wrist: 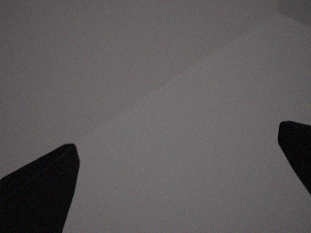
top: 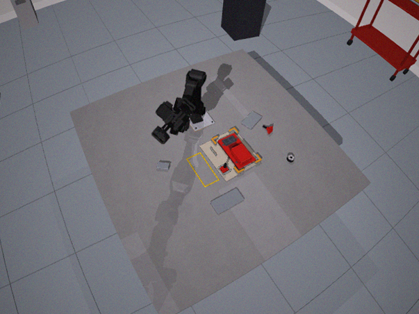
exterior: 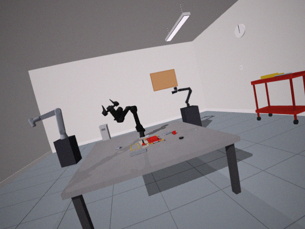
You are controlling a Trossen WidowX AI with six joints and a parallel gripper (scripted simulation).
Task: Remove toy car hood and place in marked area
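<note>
Now: gripper tip 20 mm past the red hood, 360 mm to the right of it and 460 mm above it. Round my gripper tip: toy car wheel 90 mm ahead, 620 mm to the left, 490 mm below.
</note>
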